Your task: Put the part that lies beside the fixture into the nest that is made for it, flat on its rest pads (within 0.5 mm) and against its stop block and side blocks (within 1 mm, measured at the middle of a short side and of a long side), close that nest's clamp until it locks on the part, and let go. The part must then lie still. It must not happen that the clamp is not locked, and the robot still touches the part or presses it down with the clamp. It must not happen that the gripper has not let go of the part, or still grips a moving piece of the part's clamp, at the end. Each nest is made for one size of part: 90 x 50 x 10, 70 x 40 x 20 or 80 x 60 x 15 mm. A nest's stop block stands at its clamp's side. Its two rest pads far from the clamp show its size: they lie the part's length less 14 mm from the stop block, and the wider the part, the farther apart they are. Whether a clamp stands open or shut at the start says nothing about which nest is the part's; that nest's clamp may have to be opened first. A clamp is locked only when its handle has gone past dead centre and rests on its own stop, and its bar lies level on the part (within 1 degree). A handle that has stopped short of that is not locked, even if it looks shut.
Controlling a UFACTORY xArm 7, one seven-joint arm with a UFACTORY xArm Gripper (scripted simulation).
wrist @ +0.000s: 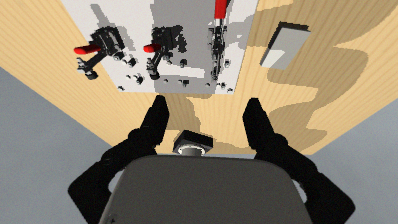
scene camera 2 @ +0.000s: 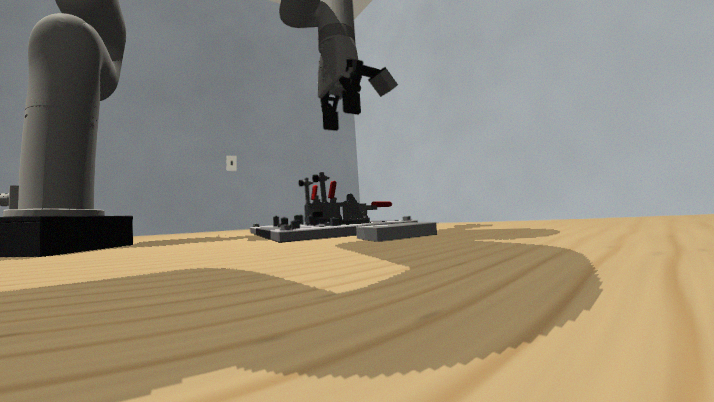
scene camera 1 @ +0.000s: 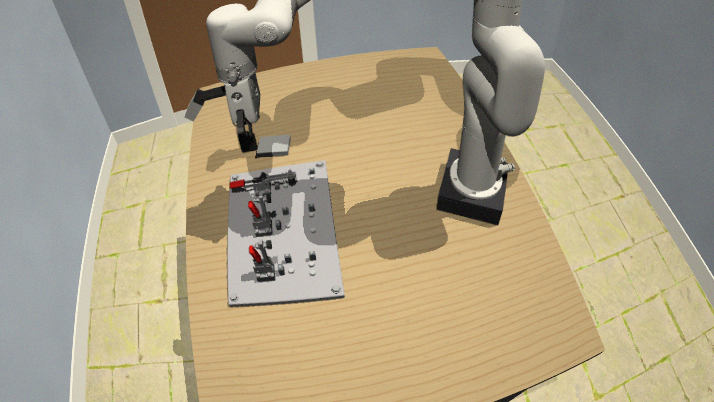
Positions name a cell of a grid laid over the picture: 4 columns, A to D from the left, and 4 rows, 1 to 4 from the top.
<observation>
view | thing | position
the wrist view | my gripper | C2
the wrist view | flat grey part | C1
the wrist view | grey fixture plate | B1
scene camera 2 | my gripper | B2
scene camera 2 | flat grey part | C3
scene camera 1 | my gripper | B2
</observation>
